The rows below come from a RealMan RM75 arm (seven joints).
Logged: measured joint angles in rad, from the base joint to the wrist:
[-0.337 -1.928 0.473 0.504 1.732 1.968 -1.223]
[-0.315 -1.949 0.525 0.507 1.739 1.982 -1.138]
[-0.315 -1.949 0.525 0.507 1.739 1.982 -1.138]
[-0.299 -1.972 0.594 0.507 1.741 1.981 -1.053]
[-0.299 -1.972 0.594 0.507 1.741 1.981 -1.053]
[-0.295 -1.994 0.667 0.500 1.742 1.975 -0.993]
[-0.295 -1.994 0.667 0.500 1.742 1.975 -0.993]
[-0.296 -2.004 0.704 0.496 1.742 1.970 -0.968]
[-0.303 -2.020 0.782 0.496 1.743 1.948 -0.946]
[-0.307 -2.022 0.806 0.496 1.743 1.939 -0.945]
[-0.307 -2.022 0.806 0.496 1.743 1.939 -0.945]
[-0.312 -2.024 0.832 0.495 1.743 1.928 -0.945]
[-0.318 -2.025 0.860 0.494 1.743 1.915 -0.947]
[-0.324 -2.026 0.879 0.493 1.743 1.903 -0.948]
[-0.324 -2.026 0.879 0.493 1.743 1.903 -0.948]
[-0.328 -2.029 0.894 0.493 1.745 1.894 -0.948]
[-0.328 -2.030 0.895 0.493 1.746 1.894 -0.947]
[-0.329 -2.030 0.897 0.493 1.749 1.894 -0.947]
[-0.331 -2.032 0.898 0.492 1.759 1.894 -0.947]
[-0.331 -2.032 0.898 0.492 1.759 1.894 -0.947]
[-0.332 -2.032 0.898 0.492 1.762 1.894 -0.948]
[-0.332 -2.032 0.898 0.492 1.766 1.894 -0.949]
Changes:
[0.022 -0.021 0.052 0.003 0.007 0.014 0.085]
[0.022 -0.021 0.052 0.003 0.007 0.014 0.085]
[0.038 -0.044 0.121 0.003 0.009 0.013 0.170]
[0.038 -0.044 0.121 0.003 0.009 0.013 0.170]
[0.042 -0.066 0.194 -0.004 0.010 0.007 0.230]
[0.042 -0.066 0.194 -0.004 0.010 0.007 0.230]
[0.041 -0.076 0.231 -0.008 0.010 0.002 0.255]
[0.034 -0.092 0.309 -0.008 0.011 -0.020 0.277]
[0.030 -0.094 0.333 -0.008 0.011 -0.029 0.278]
[0.030 -0.094 0.333 -0.008 0.011 -0.029 0.278]
[0.025 -0.096 0.359 -0.009 0.011 -0.040 0.278]
[0.019 -0.097 0.387 -0.010 0.011 -0.053 0.276]
[0.013 -0.098 0.406 -0.011 0.011 -0.065 0.275]
[0.013 -0.098 0.406 -0.011 0.011 -0.065 0.275]
[0.009 -0.101 0.421 -0.011 0.013 -0.074 0.275]
[0.009 -0.102 0.422 -0.011 0.014 -0.074 0.276]
[0.008 -0.102 0.424 -0.011 0.017 -0.074 0.276]
[0.006 -0.104 0.425 -0.012 0.027 -0.074 0.276]
[0.006 -0.104 0.425 -0.012 0.027 -0.074 0.276]
[0.005 -0.104 0.425 -0.012 0.030 -0.074 0.275]
[0.005 -0.104 0.425 -0.012 0.034 -0.074 0.274]

